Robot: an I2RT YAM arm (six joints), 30 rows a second.
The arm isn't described. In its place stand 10 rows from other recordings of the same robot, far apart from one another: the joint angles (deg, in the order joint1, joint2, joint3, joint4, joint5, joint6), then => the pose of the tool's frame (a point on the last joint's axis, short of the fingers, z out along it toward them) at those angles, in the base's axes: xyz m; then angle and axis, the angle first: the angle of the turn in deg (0 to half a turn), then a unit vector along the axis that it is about.
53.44 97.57 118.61 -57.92 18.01 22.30 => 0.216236, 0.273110, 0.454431, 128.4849, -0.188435, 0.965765, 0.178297
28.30 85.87 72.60 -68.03 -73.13 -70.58 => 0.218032, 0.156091, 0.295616, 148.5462, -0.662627, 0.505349, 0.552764
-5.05 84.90 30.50 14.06 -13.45 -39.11 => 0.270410, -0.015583, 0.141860, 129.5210, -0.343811, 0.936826, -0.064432
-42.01 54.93 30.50 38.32 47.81 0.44 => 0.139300, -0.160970, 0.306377, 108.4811, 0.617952, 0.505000, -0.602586
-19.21 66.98 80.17 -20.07 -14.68 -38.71 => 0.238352, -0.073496, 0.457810, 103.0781, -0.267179, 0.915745, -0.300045
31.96 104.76 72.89 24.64 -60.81 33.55 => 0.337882, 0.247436, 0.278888, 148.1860, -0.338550, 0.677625, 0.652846
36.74 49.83 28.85 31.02 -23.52 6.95 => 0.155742, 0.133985, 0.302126, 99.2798, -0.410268, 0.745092, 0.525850
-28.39 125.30 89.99 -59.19 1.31 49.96 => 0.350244, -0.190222, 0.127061, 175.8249, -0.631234, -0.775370, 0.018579
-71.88 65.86 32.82 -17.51 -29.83 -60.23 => 0.084247, -0.200512, 0.190144, 138.5606, 0.006304, 0.976913, -0.213545
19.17 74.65 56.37 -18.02 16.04 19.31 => 0.275999, 0.085537, 0.284145, 124.8024, 0.072323, 0.996812, 0.033685
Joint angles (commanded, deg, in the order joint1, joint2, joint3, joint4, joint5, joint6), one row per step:
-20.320, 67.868, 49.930, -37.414, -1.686, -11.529
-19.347, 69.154, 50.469, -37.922, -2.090, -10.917
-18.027, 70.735, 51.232, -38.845, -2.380, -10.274
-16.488, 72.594, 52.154, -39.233, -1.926, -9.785
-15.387, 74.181, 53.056, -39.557, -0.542, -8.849
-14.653, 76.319, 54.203, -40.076, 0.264, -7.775
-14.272, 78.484, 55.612, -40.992, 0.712, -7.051
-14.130, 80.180, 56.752, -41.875, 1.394, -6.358
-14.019, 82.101, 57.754, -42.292, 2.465, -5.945
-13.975, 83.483, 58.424, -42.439, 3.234, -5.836
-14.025, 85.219, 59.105, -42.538, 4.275, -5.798
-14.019, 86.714, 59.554, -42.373, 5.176, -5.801
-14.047, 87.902, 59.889, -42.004, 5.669, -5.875
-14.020, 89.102, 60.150, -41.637, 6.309, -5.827
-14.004, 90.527, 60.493, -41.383, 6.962, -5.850
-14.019, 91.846, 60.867, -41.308, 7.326, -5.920
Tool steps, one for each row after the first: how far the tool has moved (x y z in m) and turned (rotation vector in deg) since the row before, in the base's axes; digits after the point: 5 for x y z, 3 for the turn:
0.00449, 0.00291, -0.00244, 1.070, 0.970, 0.692
0.00530, 0.00422, -0.00287, 1.125, 1.484, 0.934
0.00710, 0.00437, -0.00272, 0.267, 1.324, 0.886
0.00585, 0.00242, -0.00188, -0.424, 1.191, -0.399
0.00689, 0.00102, -0.00320, 0.204, 1.511, -0.595
0.00654, -0.00018, -0.00256, 0.347, 1.631, -0.467
0.00470, -0.00094, -0.00214, 0.041, 1.461, -0.777
0.00549, -0.00152, -0.00364, -0.464, 1.479, -0.702
0.00401, -0.00127, -0.00290, -0.440, 0.989, -0.356
0.00458, -0.00206, -0.00454, -0.645, 1.347, -0.474
0.00400, -0.00154, -0.00456, -0.604, 1.059, -0.313
0.00347, -0.00133, -0.00368, -0.354, 0.595, -0.129
0.00327, -0.00108, -0.00418, -0.431, 0.692, -0.234
0.00358, -0.00122, -0.00503, -0.405, 0.957, -0.175
0.00312, -0.00109, -0.00460, -0.144, 0.942, -0.062

